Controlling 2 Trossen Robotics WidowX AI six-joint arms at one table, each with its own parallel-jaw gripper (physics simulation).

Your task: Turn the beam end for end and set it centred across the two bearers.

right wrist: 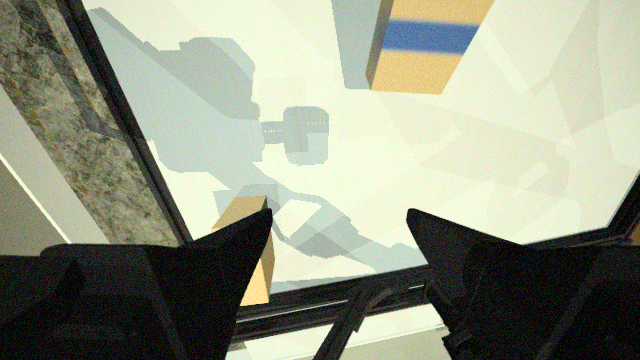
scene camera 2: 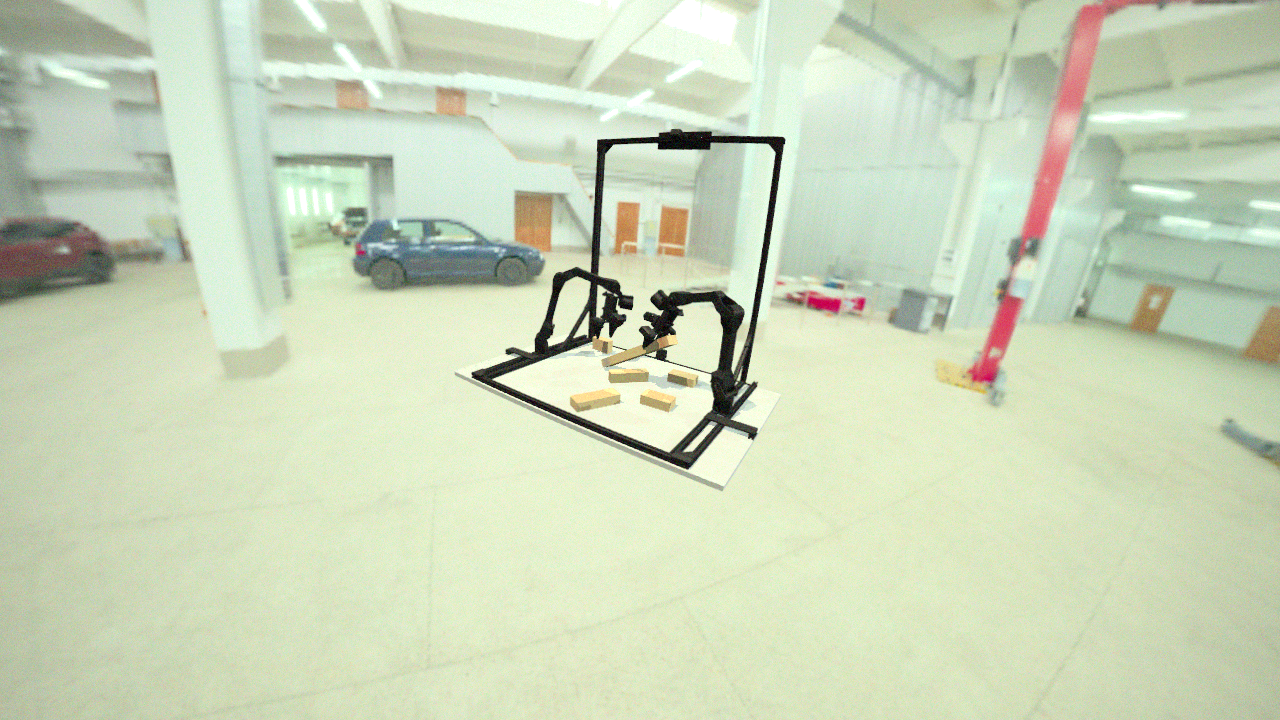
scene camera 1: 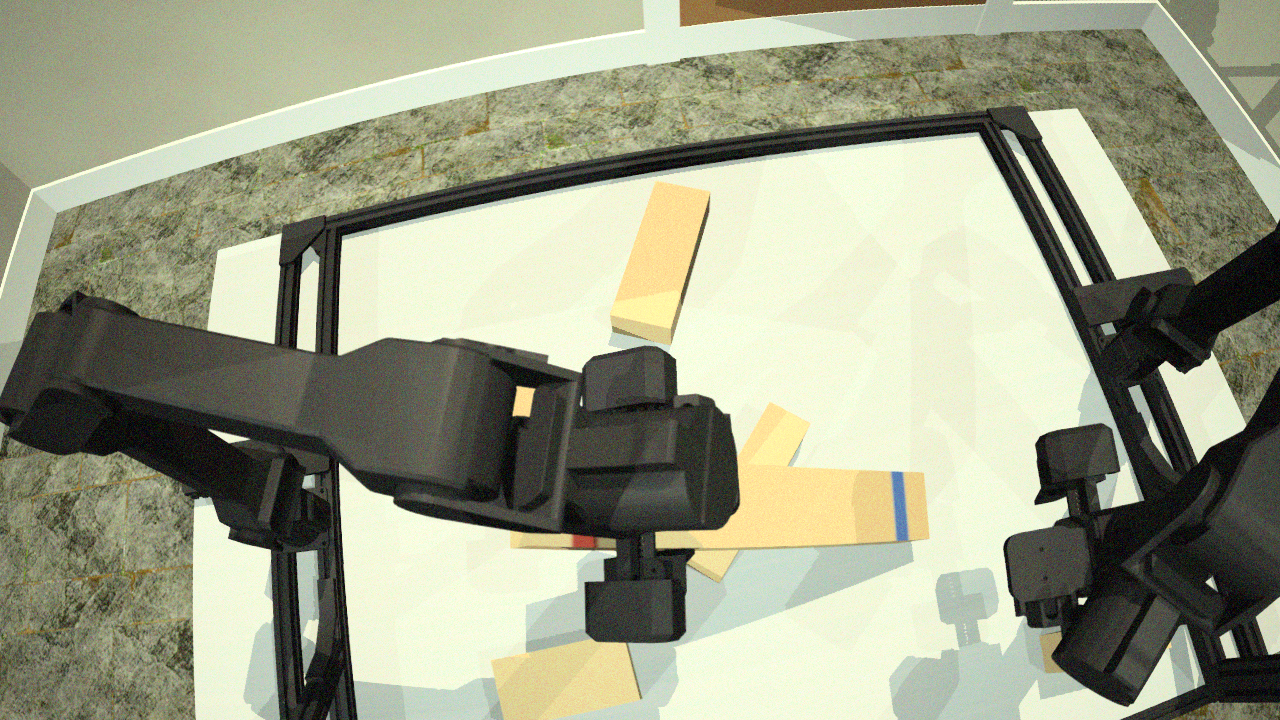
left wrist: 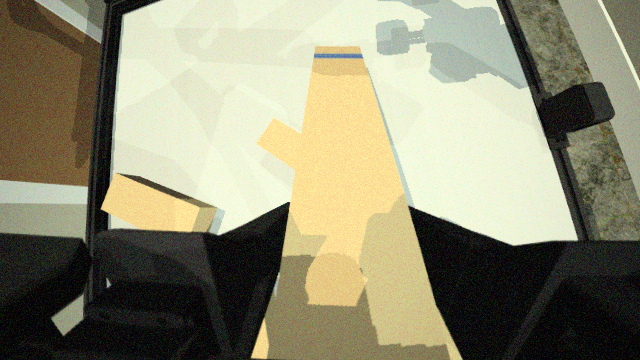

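Pixels of known places: left gripper, fingertip midpoint: (scene camera 2: 648, 347) (left wrist: 345, 210); right gripper, fingertip midpoint: (right wrist: 339, 214) (scene camera 2: 604, 338); left arm's base at its link origin: (scene camera 2: 722, 411) (scene camera 1: 301, 520); right arm's base at its link origin: (right wrist: 440, 287) (scene camera 2: 541, 352) (scene camera 1: 1127, 359).
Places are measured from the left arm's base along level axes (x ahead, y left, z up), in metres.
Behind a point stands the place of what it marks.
Observation:
The beam (scene camera 1: 823, 505) {x 0.491, y -0.090, z 0.090 m} (scene camera 2: 637, 352) {x 0.410, y -0.049, z 0.116 m} (left wrist: 345, 125) {x 0.442, y -0.088, z 0.118 m} (right wrist: 417, 72) {x 0.592, y -0.097, z 0.031 m} is long and tan, with a blue band near one end and a red band near the other. My left gripper (scene camera 1: 631, 497) (left wrist: 345, 210) {x 0.379, y -0.079, z 0.139 m} is shut on it, nearer the red end. The beam is raised and tilted, its blue end lower in scene camera 2. My right gripper (scene camera 1: 1065, 514) (right wrist: 339, 214) {x 0.677, y -0.181, z 0.086 m} is open and empty beyond the blue end. Plain tan blocks lie at lower left (scene camera 1: 565, 677) {x 0.253, y -0.185, z 0.019 m} (scene camera 2: 682, 377) {x 0.242, y -0.159, z 0.016 m} and below my right gripper (scene camera 1: 1049, 655) (scene camera 2: 602, 344) {x 0.677, y -0.181, z 0.086 m} (right wrist: 257, 285); I cannot tell which blocks are the bearers.
A thin slanted block (scene camera 1: 776, 432) {x 0.481, y 0.000, z 0.025 m} (scene camera 2: 628, 376) {x 0.431, y -0.026, z 0.009 m} (left wrist: 277, 141) {x 0.479, y 0.000, z 0.025 m} lies below the beam. Another block (scene camera 1: 662, 255) {x 0.415, y 0.215, z 0.019 m} (scene camera 2: 595, 400) {x 0.395, y 0.250, z 0.014 m} (left wrist: 150, 202) {x 0.425, y 0.215, z 0.019 m} lies at the top. One more (scene camera 1: 523, 401) {x 0.252, y 0.080, z 0.019 m} (scene camera 2: 657, 400) {x 0.220, y 0.104, z 0.015 m} is mostly hidden by my left arm. A black frame (scene camera 1: 662, 158) {x 0.443, y 0.363, z 0.001 m} surrounds the work area.

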